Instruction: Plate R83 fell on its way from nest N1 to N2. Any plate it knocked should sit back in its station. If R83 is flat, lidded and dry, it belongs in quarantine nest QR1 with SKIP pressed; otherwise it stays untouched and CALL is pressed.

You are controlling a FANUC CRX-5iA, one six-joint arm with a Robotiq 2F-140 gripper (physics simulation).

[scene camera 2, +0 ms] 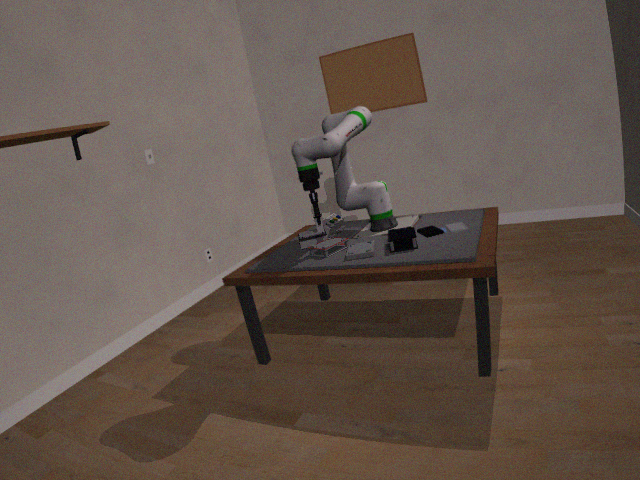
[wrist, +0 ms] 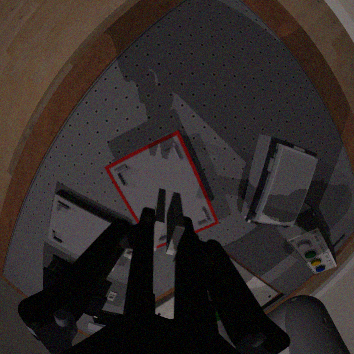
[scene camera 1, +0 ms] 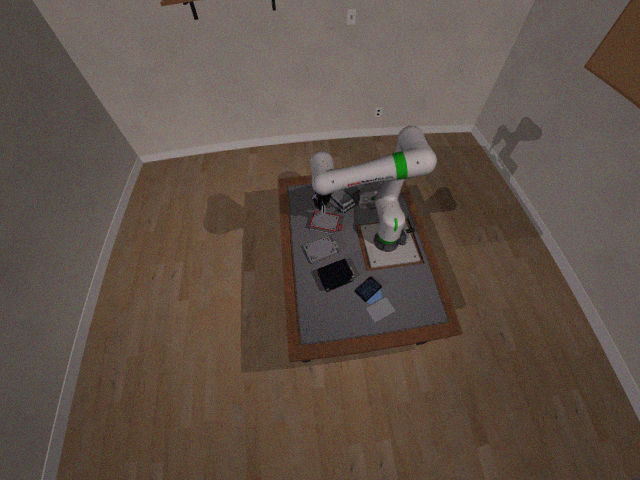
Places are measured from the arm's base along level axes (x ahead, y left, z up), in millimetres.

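Where they show: gripper, between the fingertips: point(scene camera 2: 320, 230) point(wrist: 165, 202) point(scene camera 1: 322, 212); arm's base, origin of its link: point(scene camera 2: 384, 227) point(scene camera 1: 386, 241).
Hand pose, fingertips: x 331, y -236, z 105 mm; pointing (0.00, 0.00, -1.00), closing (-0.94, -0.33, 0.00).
Observation:
Each offset is from my fingertips to the centre of the thing. "*": to the spot under its first point.
My gripper point(scene camera 1: 323, 209) point(scene camera 2: 318, 225) point(wrist: 165, 202) is shut, with a narrow gap and no plate between its fingers. It points down, and its tips overlap the red-edged nest in the wrist view. That nest @(dx -10, dy +20, dz -82 mm) point(scene camera 1: 324, 221) point(scene camera 2: 332, 247) point(wrist: 160, 182) shows a pale floor and dark corner brackets. A pale, flat-topped plate @(dx -160, dy -108, dz -43 mm) point(scene camera 1: 342, 199) point(scene camera 2: 311, 235) point(wrist: 291, 182) sits on a dark-edged base beside it. I cannot read any label. The button panel @(dx -376, dy -68, dz -63 mm) point(scene camera 1: 368, 197) point(scene camera 2: 333, 219) point(wrist: 315, 254) has green, yellow and blue buttons. A grey nest @(dx +67, dy +189, dz -91 mm) point(scene camera 1: 320, 249) point(scene camera 2: 360, 250) point(wrist: 75, 225) lies on the other side of the red-edged one.
A black box @(dx +30, dy +375, dz -74 mm) point(scene camera 1: 336, 274) point(scene camera 2: 402, 237) stands past the grey nest. A dark tablet @(dx -120, dy +491, dz -98 mm) point(scene camera 1: 368, 288) point(scene camera 2: 430, 230), a blue card @(* dx -141, dy +546, dz -105 mm) point(scene camera 1: 375, 297) and a pale sheet @(dx -142, dy +618, dz -101 mm) point(scene camera 1: 381, 310) point(scene camera 2: 456, 226) lie farther along the table. The arm's base stands on a white board point(scene camera 1: 398, 259) with a wooden edge.

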